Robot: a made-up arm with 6 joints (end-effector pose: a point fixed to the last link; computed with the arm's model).
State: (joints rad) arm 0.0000 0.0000 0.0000 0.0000 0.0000 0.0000
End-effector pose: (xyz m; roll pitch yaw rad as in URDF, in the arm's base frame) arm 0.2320 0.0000 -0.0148 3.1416 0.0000 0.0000
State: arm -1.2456 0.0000 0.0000 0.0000 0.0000 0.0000
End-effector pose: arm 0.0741 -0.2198 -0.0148 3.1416 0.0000 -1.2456
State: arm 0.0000 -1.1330 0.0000 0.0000 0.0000 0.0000
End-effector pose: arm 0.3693 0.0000 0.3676 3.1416 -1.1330 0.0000
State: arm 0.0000 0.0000 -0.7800 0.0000 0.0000 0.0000
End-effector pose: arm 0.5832 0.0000 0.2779 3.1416 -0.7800 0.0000
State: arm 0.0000 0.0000 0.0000 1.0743 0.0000 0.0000
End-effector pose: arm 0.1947 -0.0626 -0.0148 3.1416 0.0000 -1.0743
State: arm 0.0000 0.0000 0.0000 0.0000 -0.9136 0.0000
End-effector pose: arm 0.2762 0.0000 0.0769 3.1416 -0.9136 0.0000
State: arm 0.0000 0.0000 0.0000 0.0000 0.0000 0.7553
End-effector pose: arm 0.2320 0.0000 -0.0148 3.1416 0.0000 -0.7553
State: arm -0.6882 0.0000 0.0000 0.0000 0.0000 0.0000
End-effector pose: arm 0.1792 -0.1474 -0.0148 3.1416 0.0000 -0.6882
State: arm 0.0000 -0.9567 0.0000 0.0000 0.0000 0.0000
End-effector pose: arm 0.3781 0.0000 0.3016 3.1416 -0.9567 0.0000
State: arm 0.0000 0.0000 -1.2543 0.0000 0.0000 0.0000
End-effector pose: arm 0.6528 0.0000 0.5516 3.1416 -1.2543 0.0000
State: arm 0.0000 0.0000 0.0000 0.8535 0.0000 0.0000
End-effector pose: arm 0.2076 -0.0537 -0.0148 3.1416 0.0000 -0.8535
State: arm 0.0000 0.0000 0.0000 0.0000 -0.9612 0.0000
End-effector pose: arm 0.2760 0.0000 0.0824 3.1416 -0.9612 0.0000
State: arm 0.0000 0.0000 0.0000 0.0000 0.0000 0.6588
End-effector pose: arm 0.2320 0.0000 -0.0148 3.1416 0.0000 -0.6588
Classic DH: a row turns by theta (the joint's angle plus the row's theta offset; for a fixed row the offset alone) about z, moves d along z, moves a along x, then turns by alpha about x. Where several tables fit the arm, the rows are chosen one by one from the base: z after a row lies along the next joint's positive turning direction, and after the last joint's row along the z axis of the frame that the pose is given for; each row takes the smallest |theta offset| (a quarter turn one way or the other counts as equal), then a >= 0, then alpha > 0; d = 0 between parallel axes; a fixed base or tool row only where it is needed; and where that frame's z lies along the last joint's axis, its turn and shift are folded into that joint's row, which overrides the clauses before.
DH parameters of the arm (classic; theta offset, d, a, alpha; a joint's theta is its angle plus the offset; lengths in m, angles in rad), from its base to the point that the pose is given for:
joint 1: 0 0.2843 0 -1.5708
joint 2: -1.3849 0 0.2792 0
joint 3: 1.3849 0 0.1092 -1.5708
joint 4: 0 0.4827 0 1.5708
joint 5: 0 0 0.0712 -1.5708
joint 6: 0 0.0908 0 0

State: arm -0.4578 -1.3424 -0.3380 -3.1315 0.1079 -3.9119
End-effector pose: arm 0.2840 -0.1392 0.5081 1.2604 -0.7863 1.3351
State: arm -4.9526 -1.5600 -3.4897 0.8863 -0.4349 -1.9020
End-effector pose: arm -0.0942 -0.7193 -0.0026 -2.2998 0.5953 2.8392
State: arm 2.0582 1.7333 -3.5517 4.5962 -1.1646 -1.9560
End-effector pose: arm -0.4155 0.5473 0.3934 -1.5813 0.9126 1.6284
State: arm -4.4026 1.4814 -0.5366 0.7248 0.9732 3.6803
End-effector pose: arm 0.0248 -0.1535 -0.1571 -1.3789 -0.4480 2.7774
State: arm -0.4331 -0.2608 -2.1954 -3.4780 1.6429 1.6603
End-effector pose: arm 0.1685 -0.0431 1.1126 -0.9730 0.2848 0.9248
